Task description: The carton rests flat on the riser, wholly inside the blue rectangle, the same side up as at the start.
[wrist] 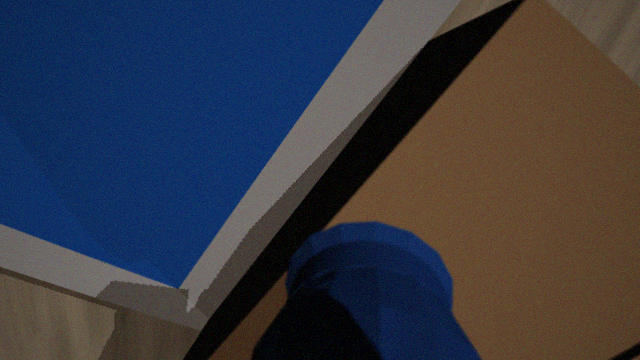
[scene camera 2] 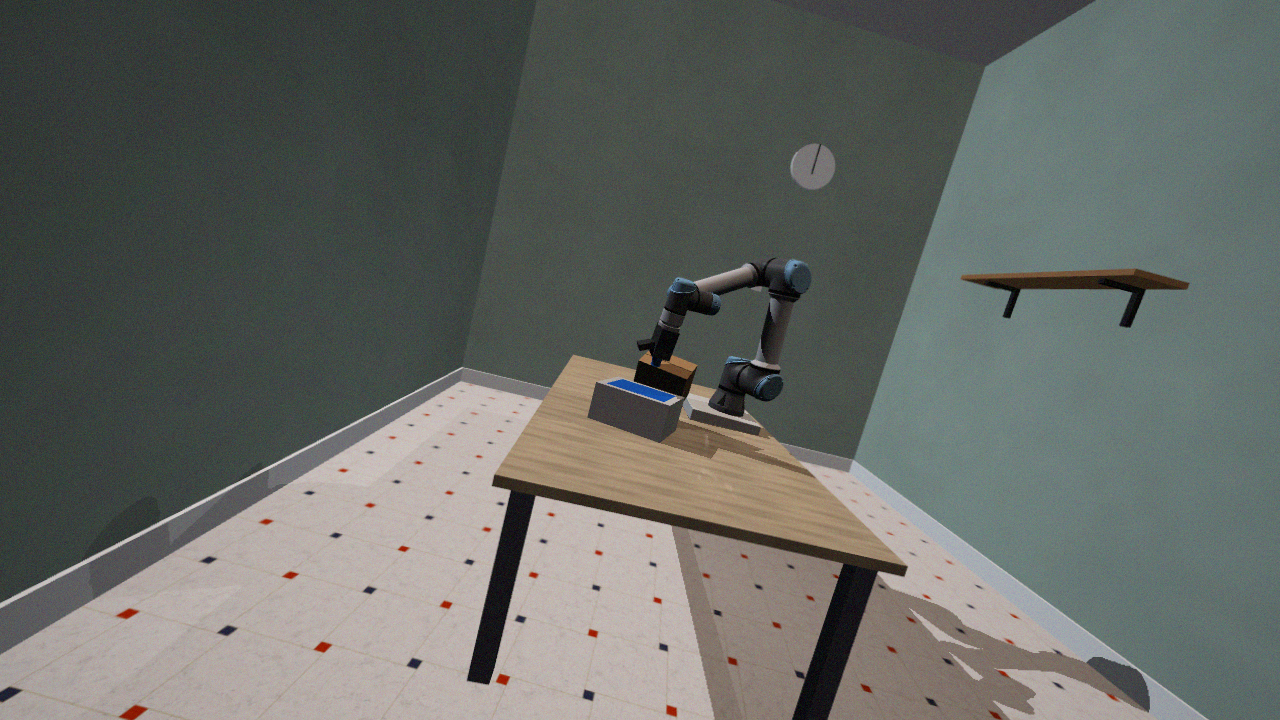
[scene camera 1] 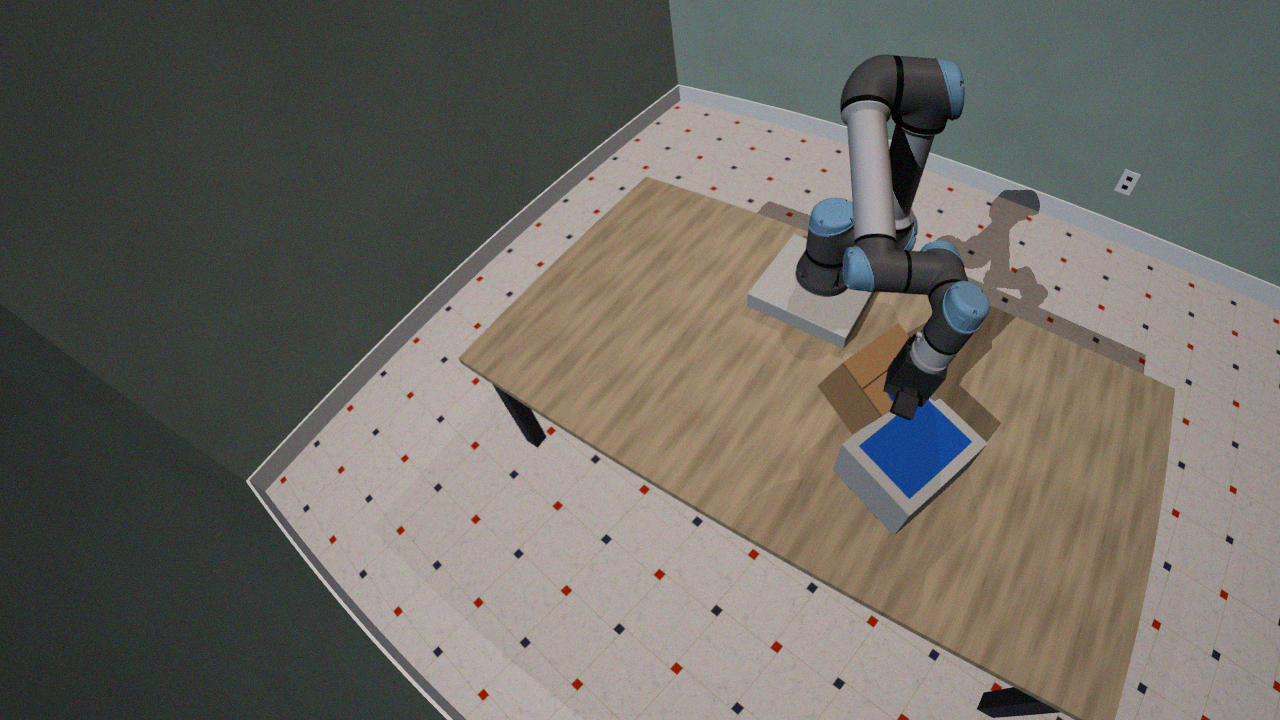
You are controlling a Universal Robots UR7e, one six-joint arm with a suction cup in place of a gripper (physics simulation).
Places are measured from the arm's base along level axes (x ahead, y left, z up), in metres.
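Pixels of known places: hand, its tool point: (wrist: pixel 346 243) (scene camera 2: pixel 653 367); arm's base, origin of its link: (scene camera 2: pixel 725 409) (scene camera 1: pixel 823 276).
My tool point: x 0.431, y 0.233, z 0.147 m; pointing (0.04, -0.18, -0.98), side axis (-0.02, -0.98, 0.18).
Ahead of a thing's pixels: the offset from my tool point to its top centre. Level surfaces: height alone.
The brown carton @(0.044 m right, 0.064 m back, 0.054 m up) (scene camera 1: pixel 872 360) (scene camera 2: pixel 677 364) (wrist: pixel 525 150) is beside the grey riser @(0.073 m left, 0.043 m ahead, 0.070 m down) (scene camera 1: pixel 866 490) (scene camera 2: pixel 631 413) (wrist: pixel 360 75), on the robot base's side, with its seamed face up. Its dark side faces the riser's rim closely; whether they touch is hidden. The blue rectangle @(0.073 m left, 0.043 m ahead, 0.070 m down) (scene camera 1: pixel 914 452) (scene camera 2: pixel 640 390) (wrist: pixel 150 125) on the riser's top has no carton on it. My suction gripper (scene camera 1: pixel 893 398) (scene camera 2: pixel 657 361) (wrist: pixel 370 240) is shut on the carton's top, close to the edge nearest the riser. I cannot tell whether the carton's underside touches the table.
The robot base stands on a light plate (scene camera 1: pixel 801 313) (scene camera 2: pixel 720 419) behind the carton. The wooden table @(0.190 m down) (scene camera 1: pixel 662 313) (scene camera 2: pixel 572 461) carries everything, and its long front edge runs past the riser. A wall shelf (scene camera 2: pixel 1074 278) hangs at the far right in scene camera 2.
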